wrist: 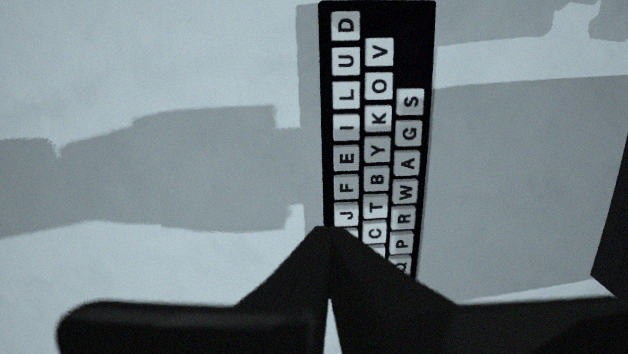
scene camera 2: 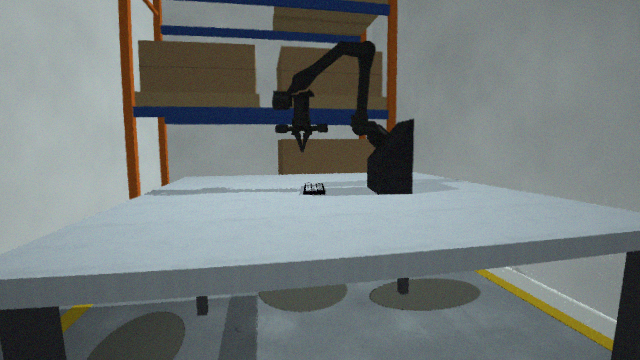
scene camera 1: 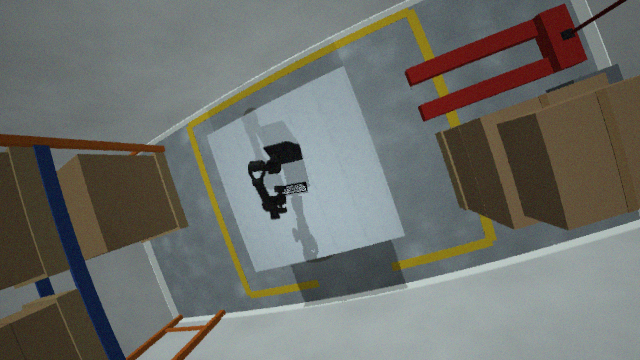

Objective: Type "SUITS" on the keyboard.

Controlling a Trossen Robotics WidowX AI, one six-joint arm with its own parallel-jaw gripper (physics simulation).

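Where they show: gripper, between the fingertips: (wrist: 327, 239) (scene camera 2: 302, 152) (scene camera 1: 285, 197); arm's base, origin of its link: (scene camera 2: 384, 141) (scene camera 1: 275, 155).
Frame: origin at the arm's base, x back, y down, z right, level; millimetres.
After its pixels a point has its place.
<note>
The black keyboard (scene camera 1: 295, 188) @(x -264, y 157, z 11 mm) (scene camera 2: 314, 189) @(x -277, y 159, z -65 mm) (wrist: 417, 30) @(x -221, y 164, z 112 mm) with pale lettered keys lies on the table. In the wrist view its three rows run up and down. The S key (wrist: 410, 102) @(x -233, y 159, z 70 mm) tops the right row, and the T key (wrist: 375, 206) @(x -266, y 159, z 5 mm) is in the middle row. The U key (wrist: 345, 61) @(x -268, y 159, z 103 mm) and the I key (wrist: 346, 127) @(x -275, y 159, z 63 mm) are in the left row. My gripper (scene camera 2: 302, 150) @(x -298, y 39, z 58 mm) (wrist: 327, 239) @(x -298, y 39, z 58 mm) is shut and empty, pointing down well above the table. In the wrist view its tips appear just below the J key (wrist: 346, 214) @(x -286, y 159, z 3 mm) and hide the keyboard's lower end.
The white table (scene camera 1: 350, 200) @(x -491, y 175, z -353 mm) (scene camera 2: 320, 235) @(x -356, y 175, z -529 mm) carries the arm's black base (scene camera 1: 284, 152) @(x -8, y -4, z -72 mm) (scene camera 2: 392, 165) @(x -30, y 80, z -131 mm) beside the keyboard. Shadows of the arm fall across table and keyboard. A rack (scene camera 2: 129, 100) with cardboard boxes stands behind. A red pallet jack (scene camera 1: 565, 37) and more boxes (scene camera 1: 575, 165) are off the table.
</note>
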